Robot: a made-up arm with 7 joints. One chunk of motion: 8 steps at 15 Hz.
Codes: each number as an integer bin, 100 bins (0 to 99) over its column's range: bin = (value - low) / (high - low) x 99, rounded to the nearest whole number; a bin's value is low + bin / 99 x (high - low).
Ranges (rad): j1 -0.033..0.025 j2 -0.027..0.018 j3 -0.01..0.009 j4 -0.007..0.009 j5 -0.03..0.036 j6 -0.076..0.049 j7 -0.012..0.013
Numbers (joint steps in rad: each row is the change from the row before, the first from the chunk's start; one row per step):
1: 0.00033 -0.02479 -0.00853 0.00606 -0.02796 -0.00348 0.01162
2: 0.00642 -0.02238 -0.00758 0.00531 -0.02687 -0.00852 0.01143
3: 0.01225 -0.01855 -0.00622 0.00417 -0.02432 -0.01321 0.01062
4: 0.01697 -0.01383 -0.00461 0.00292 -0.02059 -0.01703 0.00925
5: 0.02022 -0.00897 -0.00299 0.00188 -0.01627 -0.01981 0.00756
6: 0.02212 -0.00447 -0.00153 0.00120 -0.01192 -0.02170 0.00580
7: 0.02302 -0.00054 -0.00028 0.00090 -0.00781 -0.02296 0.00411
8: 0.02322 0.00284 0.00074 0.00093 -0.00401 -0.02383 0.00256
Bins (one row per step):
1: 57 5 8 81 3 57 94
2: 67 10 13 76 5 53 93
3: 77 19 20 69 9 50 90
4: 85 29 28 61 14 47 84
5: 91 40 37 55 21 45 77
6: 94 50 44 51 27 43 70
7: 96 58 51 49 33 42 64
8: 96 66 56 49 39 41 58

